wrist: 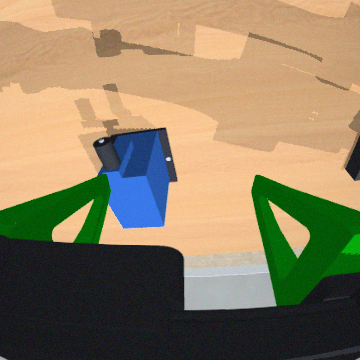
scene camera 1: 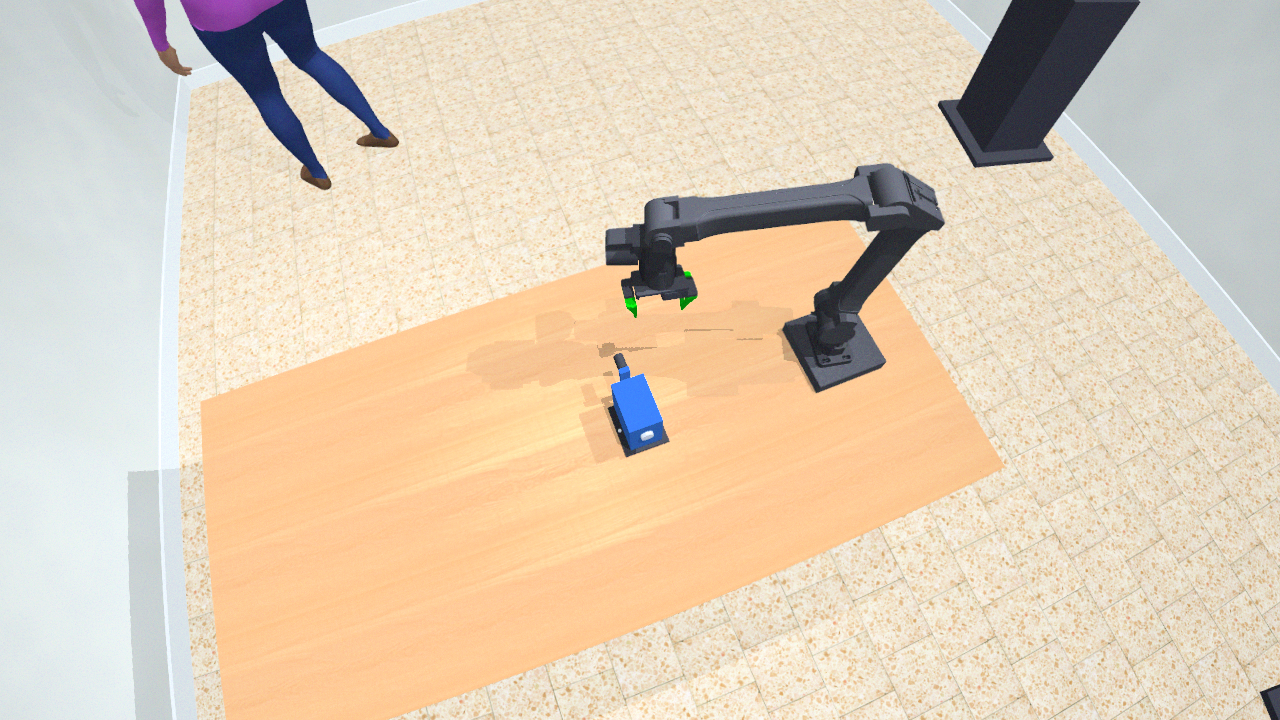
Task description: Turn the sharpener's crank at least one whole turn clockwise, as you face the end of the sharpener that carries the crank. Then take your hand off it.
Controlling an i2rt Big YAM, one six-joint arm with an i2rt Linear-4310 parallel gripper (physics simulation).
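Frame: origin at the arm's base, x ahead, y left, z up, level; millimetres.
Where they show: gripper, fingertip midpoint: (wrist: 180, 182) (scene camera 1: 658, 311); arm's base, origin of the base link: (scene camera 1: 828, 343).
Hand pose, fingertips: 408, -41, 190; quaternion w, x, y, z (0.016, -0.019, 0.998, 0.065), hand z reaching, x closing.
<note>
Each offset is from my fingertips to the centre of the thing, as dx, dy, dz. "spot": to the spot under its first point. Level surfaces: height alone.
The blue sharpener @[spot: +70, +168, -100] (scene camera 1: 638, 410) (wrist: 142, 202) stands on its dark base plate, near the middle of the table. Its crank, with a black cylindrical handle @[spot: +93, +55, -89] (scene camera 1: 619, 361) (wrist: 107, 154), sticks out from the end away from scene camera 1. A white oval @[spot: +59, +214, -134] (scene camera 1: 647, 435) shows on the opposite end. My gripper (scene camera 1: 659, 312) (wrist: 180, 182) is open with nothing between its green fingers. It hangs above the table beyond the crank in the scene view, apart from it. In the wrist view the left fingertip overlaps the sharpener's edge in the picture, and the handle shows just above that fingertip.
The wooden table @[dz -228] (scene camera 1: 402, 537) (wrist: 220, 200) carries the arm's dark base (scene camera 1: 836, 358) to the right of the sharpener. The arm's shadow falls around the crank. A person (scene camera 1: 268, 89) stands on the floor at the back left. A dark pillar (scene camera 1: 1029, 80) stands at the back right.
</note>
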